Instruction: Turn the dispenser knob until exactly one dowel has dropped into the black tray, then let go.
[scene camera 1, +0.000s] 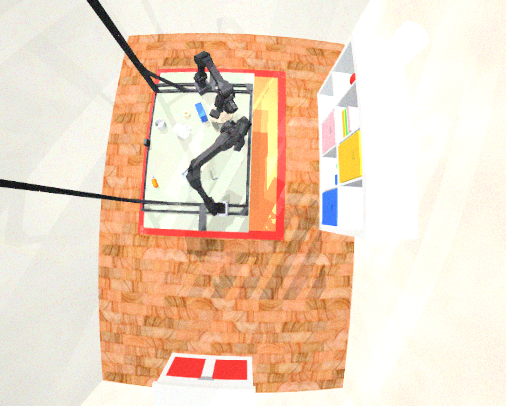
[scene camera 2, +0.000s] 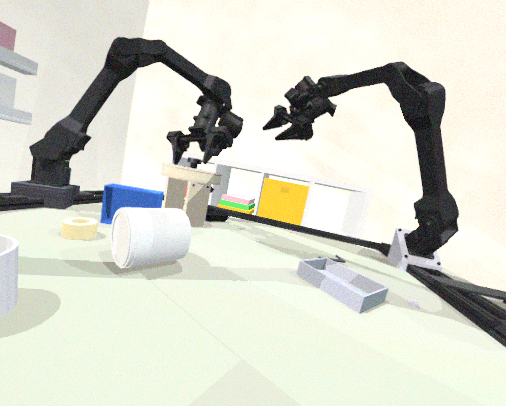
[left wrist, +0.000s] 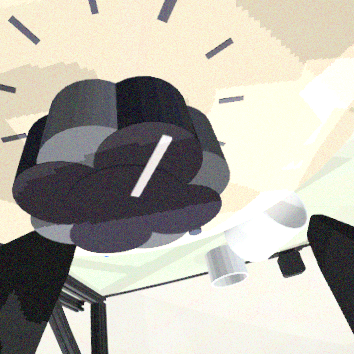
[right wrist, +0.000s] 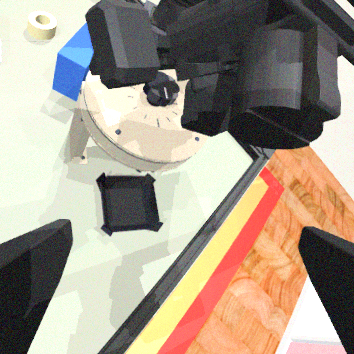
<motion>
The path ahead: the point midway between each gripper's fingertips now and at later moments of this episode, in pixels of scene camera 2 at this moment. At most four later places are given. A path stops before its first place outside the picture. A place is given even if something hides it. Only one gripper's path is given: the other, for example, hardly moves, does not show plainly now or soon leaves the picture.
My left gripper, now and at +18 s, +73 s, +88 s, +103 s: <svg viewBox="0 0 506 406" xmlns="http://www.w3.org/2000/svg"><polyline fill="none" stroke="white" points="189,163 196,165 195,165 191,163 203,168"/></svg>
</motion>
